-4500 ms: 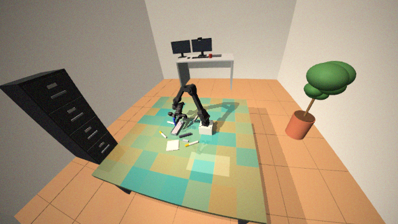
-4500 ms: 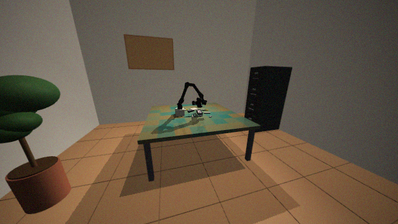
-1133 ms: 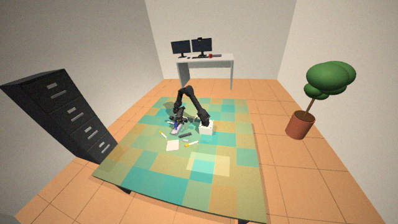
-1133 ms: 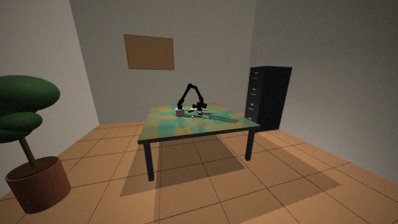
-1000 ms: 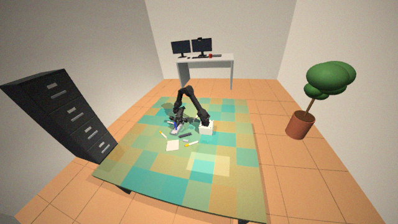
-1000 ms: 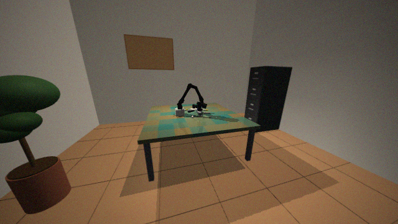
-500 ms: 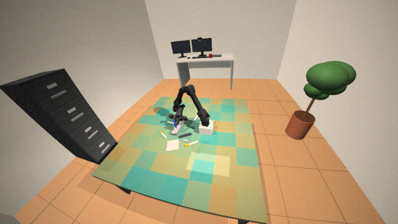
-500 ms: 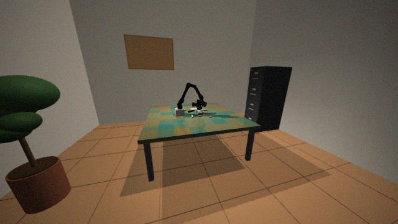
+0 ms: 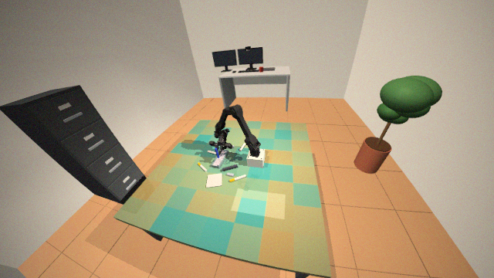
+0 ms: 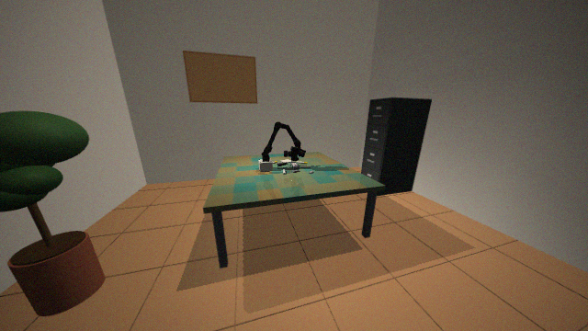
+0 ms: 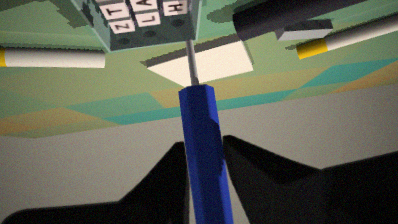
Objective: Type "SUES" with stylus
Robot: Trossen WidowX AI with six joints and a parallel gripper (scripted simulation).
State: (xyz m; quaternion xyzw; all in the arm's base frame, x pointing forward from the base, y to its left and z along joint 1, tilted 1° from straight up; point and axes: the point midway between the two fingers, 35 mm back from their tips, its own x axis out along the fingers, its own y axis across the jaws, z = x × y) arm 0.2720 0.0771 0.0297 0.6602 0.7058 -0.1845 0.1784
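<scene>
My gripper tip is now 100 mm past the black bar, 90 mm above it and 20 mm to the right of it. Round my gripper tip: white notepad: 160 mm to the left, 100 mm below, 40 mm behind; then grey stylus tip: 50 mm below; then blue stylus: 20 mm below.
</scene>
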